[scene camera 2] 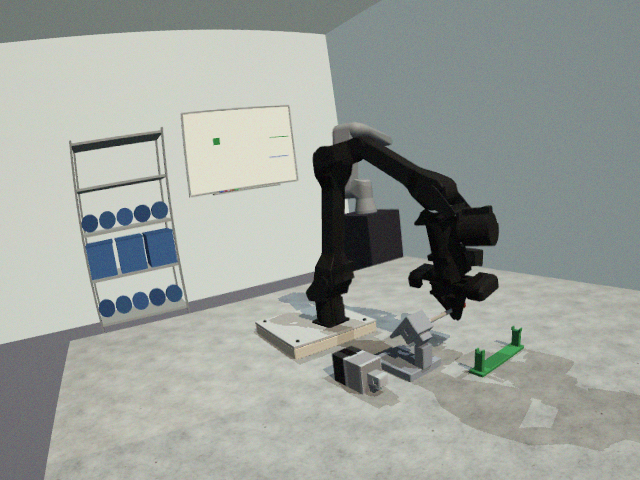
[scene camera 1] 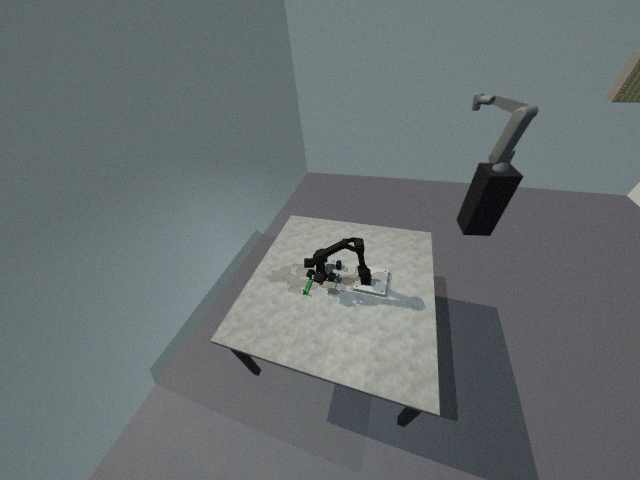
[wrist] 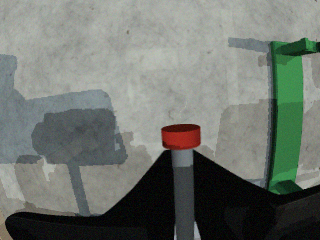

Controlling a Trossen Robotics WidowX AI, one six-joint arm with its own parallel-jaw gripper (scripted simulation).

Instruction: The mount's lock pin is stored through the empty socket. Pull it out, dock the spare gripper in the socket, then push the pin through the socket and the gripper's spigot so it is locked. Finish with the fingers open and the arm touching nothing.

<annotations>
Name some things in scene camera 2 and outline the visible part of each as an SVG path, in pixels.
The gripper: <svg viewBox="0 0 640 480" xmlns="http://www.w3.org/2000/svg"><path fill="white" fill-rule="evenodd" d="M462 243L454 249L436 252L431 250L427 257L428 261L433 261L433 265L424 263L411 271L408 276L409 286L420 288L423 285L422 279L429 281L429 284L432 286L430 293L442 304L444 309L452 308L452 313L449 315L456 321L462 316L466 297L473 301L484 301L499 287L495 274L479 272L475 276L466 275L466 273L471 271L471 266L483 266L483 250L464 247Z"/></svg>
A spare gripper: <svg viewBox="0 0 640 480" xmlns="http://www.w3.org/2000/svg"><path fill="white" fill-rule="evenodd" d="M332 353L335 381L342 383L344 386L350 387L363 395L388 384L387 373L382 372L381 357L353 346Z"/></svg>
</annotations>
